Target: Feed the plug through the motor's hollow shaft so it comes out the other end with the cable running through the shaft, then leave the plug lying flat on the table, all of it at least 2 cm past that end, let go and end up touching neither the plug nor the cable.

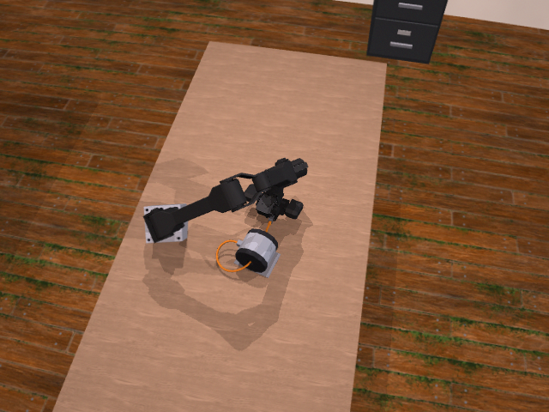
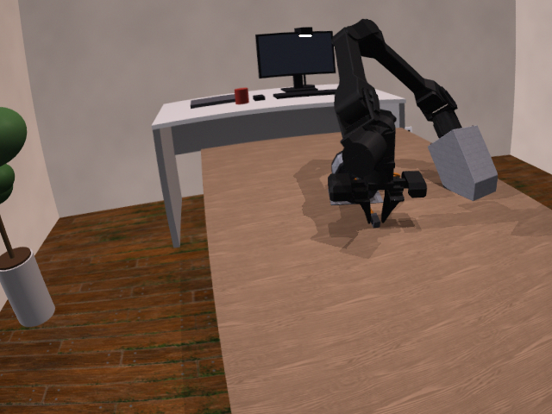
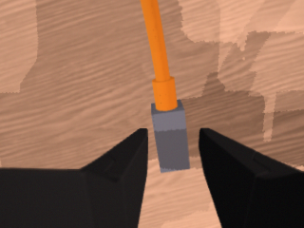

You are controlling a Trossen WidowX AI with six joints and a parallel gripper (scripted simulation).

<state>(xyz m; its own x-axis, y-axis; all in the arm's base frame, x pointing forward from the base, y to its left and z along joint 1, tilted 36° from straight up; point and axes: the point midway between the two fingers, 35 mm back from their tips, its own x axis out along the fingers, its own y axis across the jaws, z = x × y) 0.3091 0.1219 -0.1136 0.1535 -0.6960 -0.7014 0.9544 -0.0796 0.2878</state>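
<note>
My hand is 30 mm above the grey plug and 10 mm to the left of it.
</note>
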